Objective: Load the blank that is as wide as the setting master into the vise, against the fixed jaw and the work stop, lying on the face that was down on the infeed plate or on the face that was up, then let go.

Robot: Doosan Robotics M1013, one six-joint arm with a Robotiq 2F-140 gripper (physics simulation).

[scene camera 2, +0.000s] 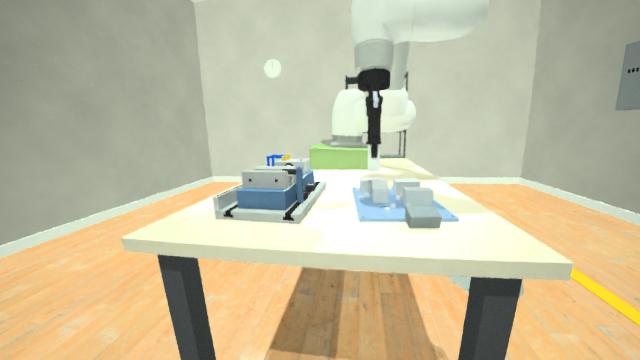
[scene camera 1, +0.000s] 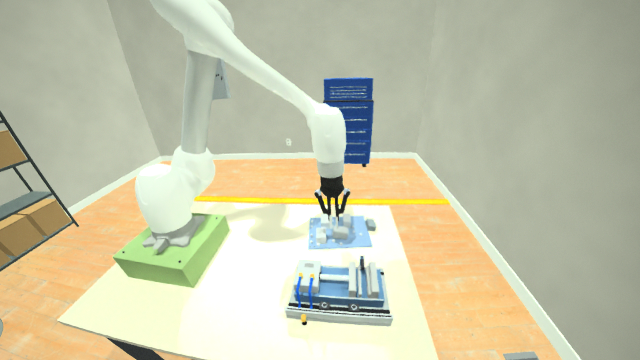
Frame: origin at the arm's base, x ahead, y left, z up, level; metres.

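Seen in the pictures: gripper, fingertip midpoint: (scene camera 2: 373, 170) (scene camera 1: 334, 226); arm's base, origin of the base link: (scene camera 2: 346, 145) (scene camera 1: 176, 231).
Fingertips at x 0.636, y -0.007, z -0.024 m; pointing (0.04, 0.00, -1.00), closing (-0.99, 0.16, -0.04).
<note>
Offsets run from my fingertips to a thing's middle. "spot": to the spot under its first point.
The gripper (scene camera 1: 333, 217) (scene camera 2: 374, 167) points down above the infeed plate @(dx +0.026, dy +0.046, dz -0.072 m) (scene camera 1: 361, 242) (scene camera 2: 375, 215). Its fingers are close together with nothing between them, and in the scene camera 2 view its tips are above the blocks. Light grey blanks stand on the plate: one (scene camera 1: 321, 235) (scene camera 2: 380, 191) near its left side, one @(dx +0.027, dy +0.010, dz -0.046 m) (scene camera 1: 341, 232) near the middle, and one (scene camera 1: 347, 220) (scene camera 2: 405, 186) towards the back. Their widths are hard to compare. A darker grey block @(dx +0.170, dy +0.053, dz -0.059 m) (scene camera 1: 370, 225) (scene camera 2: 423, 217), perhaps the setting master, lies at the plate's edge. The vise @(dx -0.019, dy -0.239, dz -0.027 m) (scene camera 1: 335, 288) (scene camera 2: 267, 198) has two upright jaw plates and a dark post @(spot: dx +0.059, dy -0.204, dz +0.019 m) (scene camera 1: 362, 263) (scene camera 2: 299, 184).
The vise sits on a grey base (scene camera 1: 340, 317) (scene camera 2: 255, 216) with blue hoses @(spot: dx -0.139, dy -0.281, dz +0.024 m) (scene camera 1: 298, 292) at one end. The arm stands on a green block (scene camera 1: 160, 272) (scene camera 2: 339, 157) at the table's far end from scene camera 2. A blue cabinet (scene camera 1: 359, 120) stands beyond the table.
</note>
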